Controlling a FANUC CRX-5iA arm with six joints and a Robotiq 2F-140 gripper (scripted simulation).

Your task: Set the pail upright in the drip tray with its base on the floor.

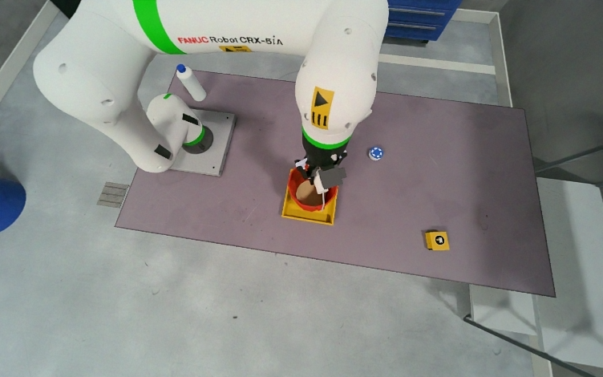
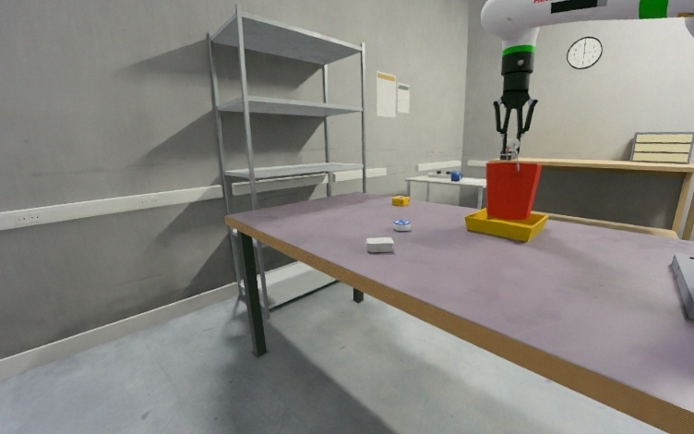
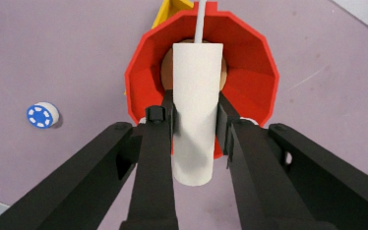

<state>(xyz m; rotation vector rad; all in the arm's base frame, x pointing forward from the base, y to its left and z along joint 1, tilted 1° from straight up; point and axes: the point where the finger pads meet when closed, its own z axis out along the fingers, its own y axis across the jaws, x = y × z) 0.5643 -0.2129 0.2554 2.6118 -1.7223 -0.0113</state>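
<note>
My gripper is now 1 cm past the red pail and 9 cm above it. From my hand the other things lie so: white block 21 cm ahead, 44 cm to the left, 28 cm below; yellow drip tray 1 cm behind, 28 cm below; white handle grip 3 cm below.
</note>
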